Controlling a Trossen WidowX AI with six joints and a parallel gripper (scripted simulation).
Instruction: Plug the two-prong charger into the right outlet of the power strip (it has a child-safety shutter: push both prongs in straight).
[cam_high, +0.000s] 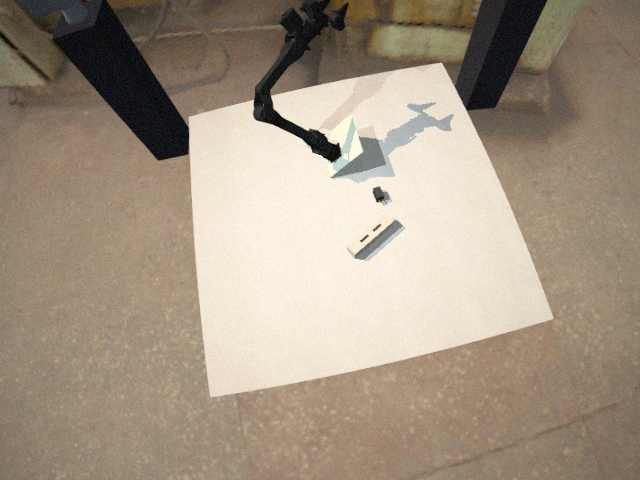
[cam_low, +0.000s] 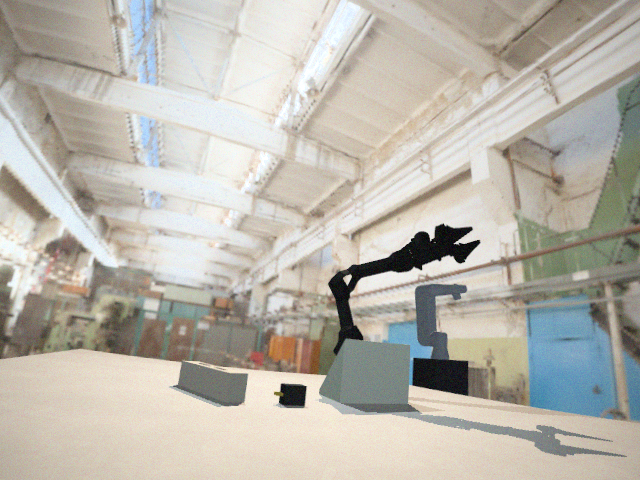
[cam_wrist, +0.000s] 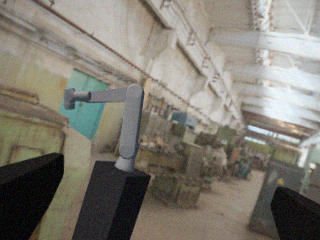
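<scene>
Now: the black two-prong charger 57 cm ahead of my gripper tip, 5 cm to the left of it and 49 cm below it.
</scene>
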